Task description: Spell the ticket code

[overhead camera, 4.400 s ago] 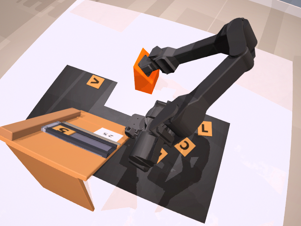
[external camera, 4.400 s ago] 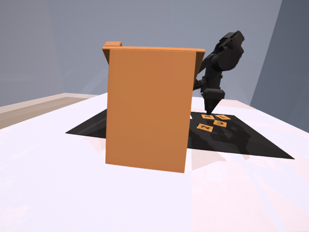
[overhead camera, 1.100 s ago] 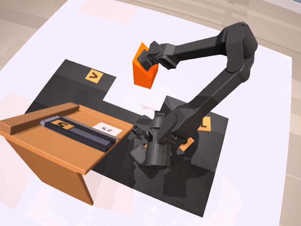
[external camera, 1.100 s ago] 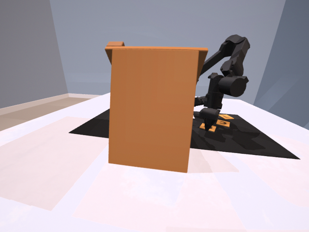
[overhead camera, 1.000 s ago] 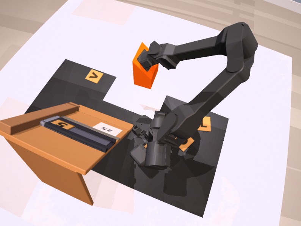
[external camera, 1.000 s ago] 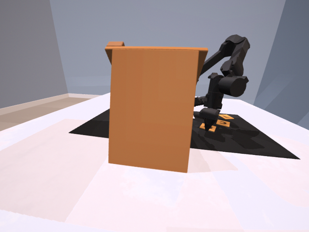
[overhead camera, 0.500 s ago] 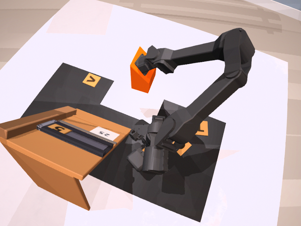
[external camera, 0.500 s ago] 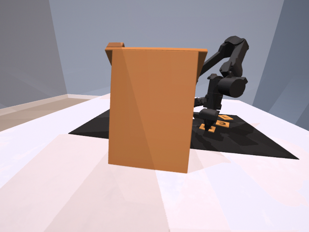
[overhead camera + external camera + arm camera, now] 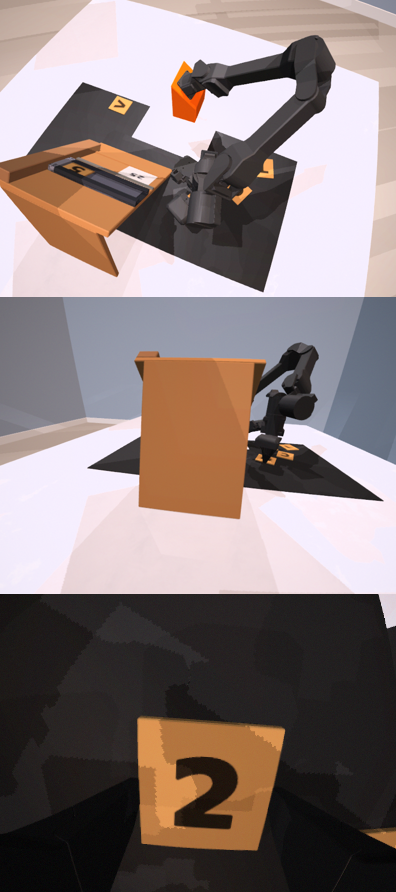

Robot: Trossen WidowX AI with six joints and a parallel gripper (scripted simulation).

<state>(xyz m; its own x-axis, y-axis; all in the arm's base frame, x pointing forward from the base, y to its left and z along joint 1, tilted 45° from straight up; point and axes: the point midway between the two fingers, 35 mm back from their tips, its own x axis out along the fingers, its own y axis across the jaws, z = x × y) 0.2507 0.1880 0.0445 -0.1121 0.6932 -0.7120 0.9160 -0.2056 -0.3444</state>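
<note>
Right now the white ticket is 4 cm ahead of my gripper tip, 16 cm to the right of it and 10 cm above it. Round my gripper tip: tile marked 5: 11 cm ahead, 25 cm to the right, 17 cm above; then black mat: 6 cm behind, 16 cm to the right, 1 cm below; then tile marked 2: right at my gripper tip.
</note>
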